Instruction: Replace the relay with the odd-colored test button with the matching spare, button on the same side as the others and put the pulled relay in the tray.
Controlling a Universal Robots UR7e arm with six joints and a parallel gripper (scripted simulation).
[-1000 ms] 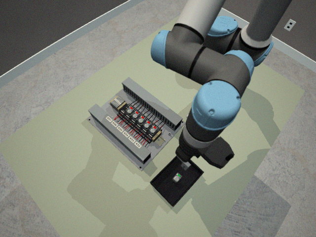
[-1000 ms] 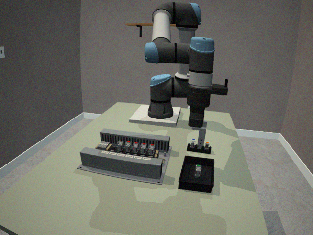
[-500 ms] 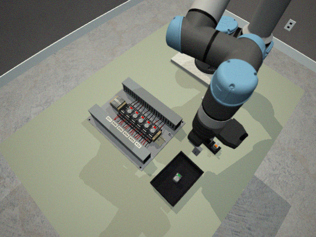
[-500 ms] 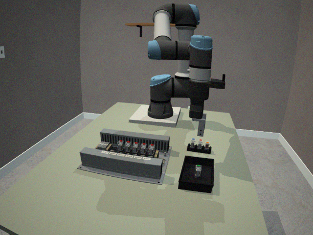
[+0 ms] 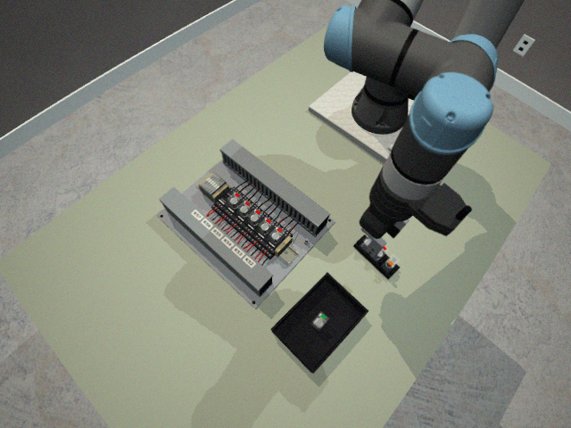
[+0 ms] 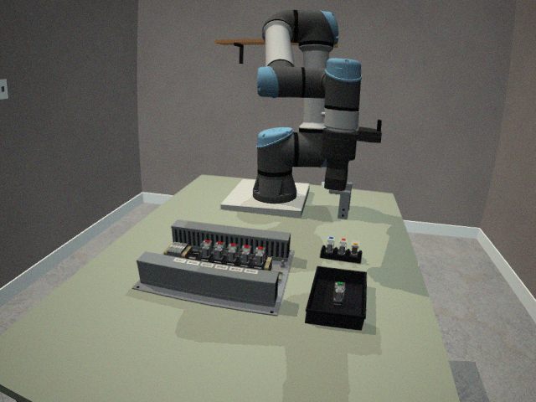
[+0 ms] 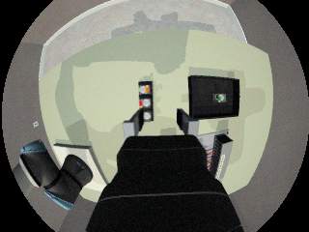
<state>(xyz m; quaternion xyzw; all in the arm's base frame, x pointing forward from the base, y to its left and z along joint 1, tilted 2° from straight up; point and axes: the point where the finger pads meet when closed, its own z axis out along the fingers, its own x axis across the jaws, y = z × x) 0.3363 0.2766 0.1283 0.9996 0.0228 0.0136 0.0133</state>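
Right now my hand is 3 cm past the blue-button relay, 3 cm to the left of it and 12 cm above it. Also, from my hand: green-button relay: 16 cm ahead, 3 cm to the left, 13 cm below; orange-button relay: 4 cm behind, 4 cm to the left, 12 cm below; black spare holder: 3 cm behind, 1 cm to the left, 14 cm below.
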